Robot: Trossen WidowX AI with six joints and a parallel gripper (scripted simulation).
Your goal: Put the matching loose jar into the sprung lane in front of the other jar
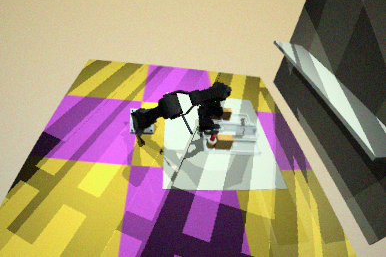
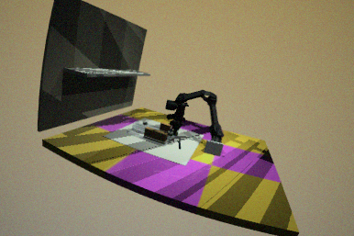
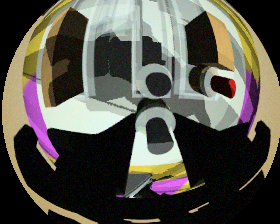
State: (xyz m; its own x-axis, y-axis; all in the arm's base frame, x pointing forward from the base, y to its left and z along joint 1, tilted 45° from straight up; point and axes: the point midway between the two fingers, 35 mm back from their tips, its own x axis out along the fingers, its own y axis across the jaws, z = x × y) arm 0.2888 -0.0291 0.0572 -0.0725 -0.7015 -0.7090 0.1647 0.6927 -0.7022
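Now: gripper tip 18 cm short of the clear pusher lane and 4 cm above it. Also, from my gripper tip: grey shelf 54 cm ahead, 31 cm above, 7 cm to the right.
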